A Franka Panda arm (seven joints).
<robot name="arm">
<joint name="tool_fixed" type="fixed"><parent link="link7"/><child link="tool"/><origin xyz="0 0 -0.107" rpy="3.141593 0 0"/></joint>
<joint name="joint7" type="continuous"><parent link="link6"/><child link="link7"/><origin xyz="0.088 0 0" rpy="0 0 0"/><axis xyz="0 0 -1"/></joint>
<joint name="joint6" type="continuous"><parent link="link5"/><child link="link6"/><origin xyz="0 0 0" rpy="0 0 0"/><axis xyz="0 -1 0"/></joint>
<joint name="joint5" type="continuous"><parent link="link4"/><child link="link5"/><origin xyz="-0.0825 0 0.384" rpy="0 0 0"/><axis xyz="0 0 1"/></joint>
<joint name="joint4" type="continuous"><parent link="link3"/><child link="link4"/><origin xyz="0.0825 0 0" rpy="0 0 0"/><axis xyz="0 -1 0"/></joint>
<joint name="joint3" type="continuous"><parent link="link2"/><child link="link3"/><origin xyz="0 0 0.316" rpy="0 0 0"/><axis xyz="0 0 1"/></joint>
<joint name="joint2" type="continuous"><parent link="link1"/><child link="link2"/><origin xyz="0 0 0" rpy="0 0 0"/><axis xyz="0 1 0"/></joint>
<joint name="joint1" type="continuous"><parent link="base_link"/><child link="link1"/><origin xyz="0 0 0.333" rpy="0 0 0"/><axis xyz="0 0 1"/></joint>
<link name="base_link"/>
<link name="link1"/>
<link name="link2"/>
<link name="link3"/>
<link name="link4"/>
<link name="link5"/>
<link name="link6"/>
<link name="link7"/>
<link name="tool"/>
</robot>
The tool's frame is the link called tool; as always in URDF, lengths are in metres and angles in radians. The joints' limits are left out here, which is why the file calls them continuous.
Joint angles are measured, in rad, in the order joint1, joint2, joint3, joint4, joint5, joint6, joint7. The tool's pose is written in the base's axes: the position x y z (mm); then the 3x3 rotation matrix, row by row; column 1 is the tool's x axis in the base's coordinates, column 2 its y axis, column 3 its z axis. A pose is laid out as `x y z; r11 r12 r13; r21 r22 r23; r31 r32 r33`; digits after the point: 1 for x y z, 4 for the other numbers.
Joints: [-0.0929 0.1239 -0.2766 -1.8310 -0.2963 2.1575 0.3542]
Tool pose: 572.1 -227.3 486.7; 0.8223 -0.5591 0.1058; -0.4998 -0.7986 -0.3353; 0.2720 0.2228 -0.9361
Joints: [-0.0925 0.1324 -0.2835 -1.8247 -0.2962 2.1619 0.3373]
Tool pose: 573.2 -231.2 485.4; 0.8289 -0.5494 0.1055; -0.4894 -0.8035 -0.3390; 0.2710 0.2293 -0.9349
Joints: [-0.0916 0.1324 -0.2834 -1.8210 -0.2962 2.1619 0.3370]
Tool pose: 574.0 -230.8 487.2; 0.8286 -0.5490 0.1091; -0.4879 -0.8039 -0.3401; 0.2744 0.2286 -0.9340
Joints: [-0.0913 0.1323 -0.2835 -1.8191 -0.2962 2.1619 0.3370]
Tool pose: 574.3 -230.7 488.2; 0.8283 -0.5493 0.1109; -0.4875 -0.8039 -0.3407; 0.2763 0.2281 -0.9336
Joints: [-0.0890 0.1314 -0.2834 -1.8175 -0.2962 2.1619 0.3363]
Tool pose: 575.0 -229.4 489.5; 0.8292 -0.5472 0.1140; -0.4847 -0.8054 -0.3411; 0.2785 0.2275 -0.9331
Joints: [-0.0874 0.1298 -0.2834 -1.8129 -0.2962 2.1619 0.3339]
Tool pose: 575.7 -228.6 492.8; 0.8297 -0.5452 0.1201; -0.4808 -0.8072 -0.3425; 0.2837 0.2265 -0.9318
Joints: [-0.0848 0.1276 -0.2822 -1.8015 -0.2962 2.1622 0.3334]
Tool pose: 577.8 -226.8 499.8; 0.8282 -0.5442 0.1338; -0.4756 -0.8088 -0.3459; 0.2964 0.2228 -0.9287
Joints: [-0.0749 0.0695 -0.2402 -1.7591 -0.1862 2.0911 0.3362]
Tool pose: 577.5 -193.8 546.0; 0.8073 -0.5560 0.1977; -0.5070 -0.8250 -0.2497; 0.3019 0.1014 -0.9479
